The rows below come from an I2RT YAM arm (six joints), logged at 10 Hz.
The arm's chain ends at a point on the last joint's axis. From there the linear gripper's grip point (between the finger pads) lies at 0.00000 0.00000 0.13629 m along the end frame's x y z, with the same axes.
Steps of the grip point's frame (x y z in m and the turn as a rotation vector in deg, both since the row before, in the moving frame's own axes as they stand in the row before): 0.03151, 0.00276, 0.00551, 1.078, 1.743, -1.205; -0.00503, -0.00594, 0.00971, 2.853, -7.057, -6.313; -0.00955, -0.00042, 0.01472, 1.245, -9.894, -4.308; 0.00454, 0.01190, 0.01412, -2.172, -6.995, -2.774; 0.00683, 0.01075, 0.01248, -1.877, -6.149, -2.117; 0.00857, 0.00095, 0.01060, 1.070, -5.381, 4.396; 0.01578, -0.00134, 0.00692, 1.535, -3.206, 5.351; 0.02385, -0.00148, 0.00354, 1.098, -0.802, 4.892
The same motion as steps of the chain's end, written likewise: 0.02739, 0.00537, 0.00560, 1.078, 1.743, -1.205; 0.01205, -0.00011, 0.01091, 2.853, -7.057, -6.313; 0.01396, 0.00164, 0.01678, 1.245, -9.894, -4.308; 0.02100, 0.00635, 0.01523, -2.172, -6.995, -2.774; 0.02134, 0.00603, 0.01334, -1.877, -6.149, -2.117; 0.02124, 0.00398, 0.01122, 1.070, -5.381, 4.396; 0.02322, 0.00266, 0.00718, 1.535, -3.206, 5.351; 0.02564, 0.00121, 0.00358, 1.098, -0.802, 4.892
